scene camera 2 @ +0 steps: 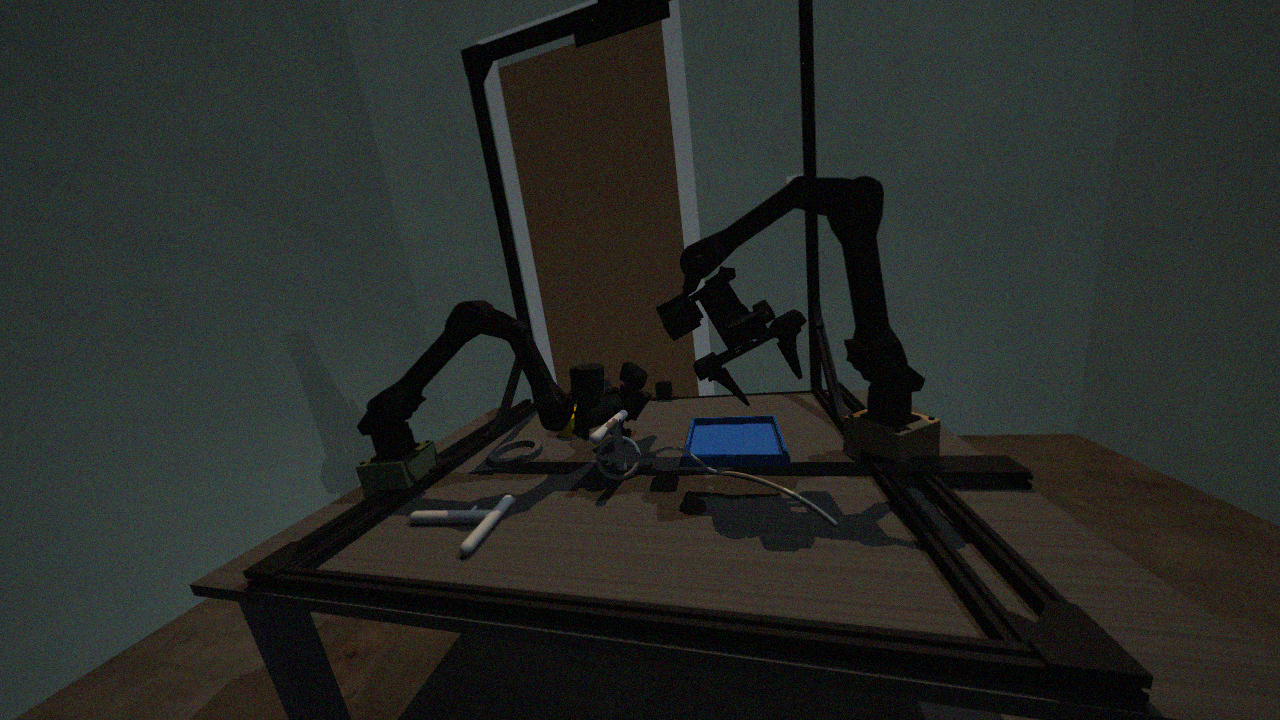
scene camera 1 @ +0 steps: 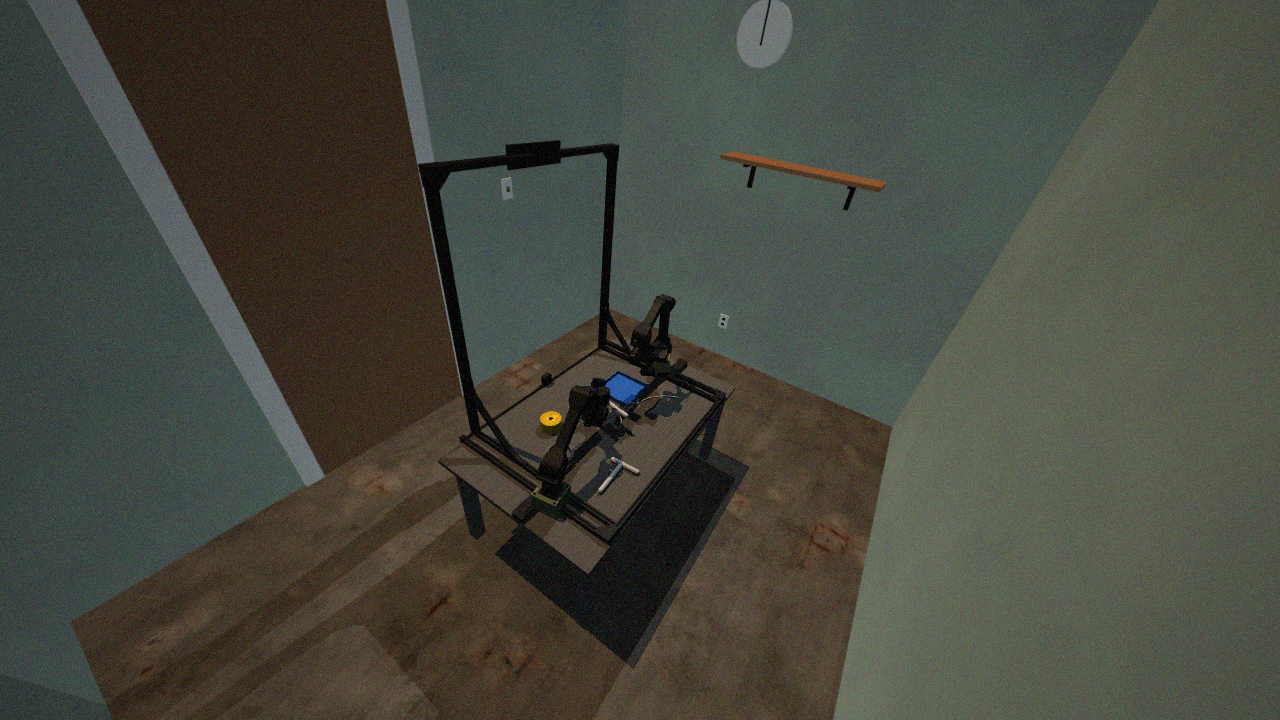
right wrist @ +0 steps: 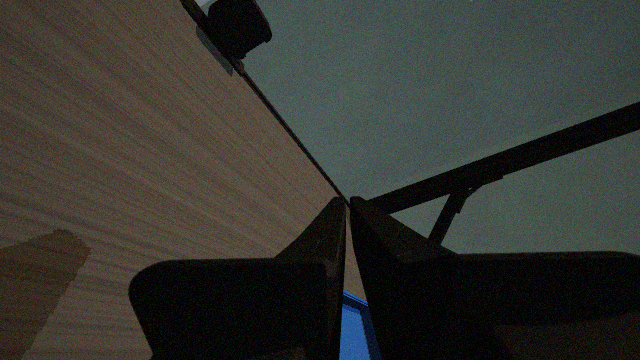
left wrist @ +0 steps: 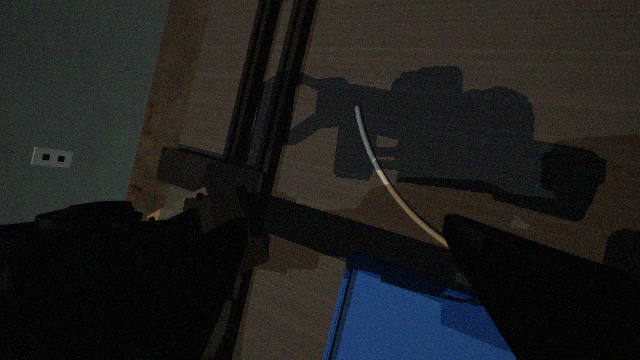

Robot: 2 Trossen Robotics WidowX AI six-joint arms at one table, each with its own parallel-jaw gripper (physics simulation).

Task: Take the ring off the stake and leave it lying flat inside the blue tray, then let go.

Labels:
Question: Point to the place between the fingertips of my right gripper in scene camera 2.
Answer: At 650, 395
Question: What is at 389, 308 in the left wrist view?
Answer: A blue tray.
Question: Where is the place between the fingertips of my right gripper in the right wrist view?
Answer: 346, 206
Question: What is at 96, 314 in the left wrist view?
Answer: My left gripper.

